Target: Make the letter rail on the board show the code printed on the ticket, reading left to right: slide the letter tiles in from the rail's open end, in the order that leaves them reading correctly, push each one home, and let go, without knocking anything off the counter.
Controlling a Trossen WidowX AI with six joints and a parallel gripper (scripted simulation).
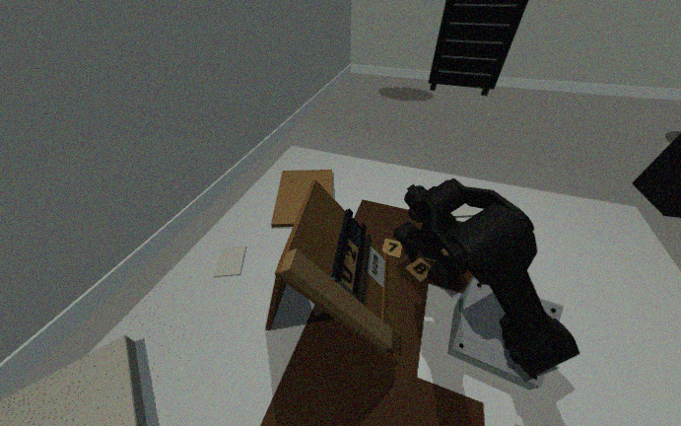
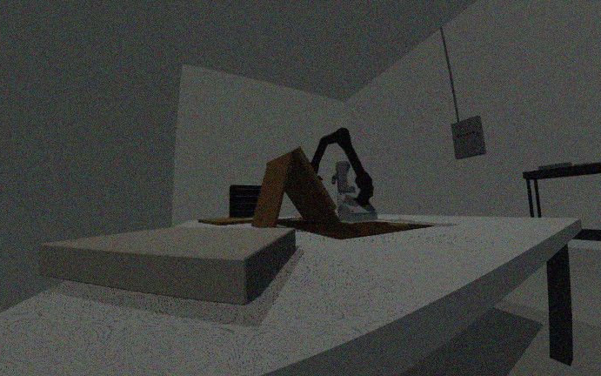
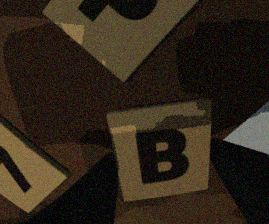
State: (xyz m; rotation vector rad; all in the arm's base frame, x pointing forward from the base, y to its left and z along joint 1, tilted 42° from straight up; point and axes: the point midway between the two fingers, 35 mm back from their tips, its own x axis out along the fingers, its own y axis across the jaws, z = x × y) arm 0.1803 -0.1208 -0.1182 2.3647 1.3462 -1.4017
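Right now my gripper tip is 12 cm short of the white ticket, 7 cm to the right of it and 8 cm below it. Also, from my gripper tip: brown mat 3 cm ahead, 14 cm to the left, 1 cm below; then flat tan panel 41 cm ahead, 25 cm to the right.
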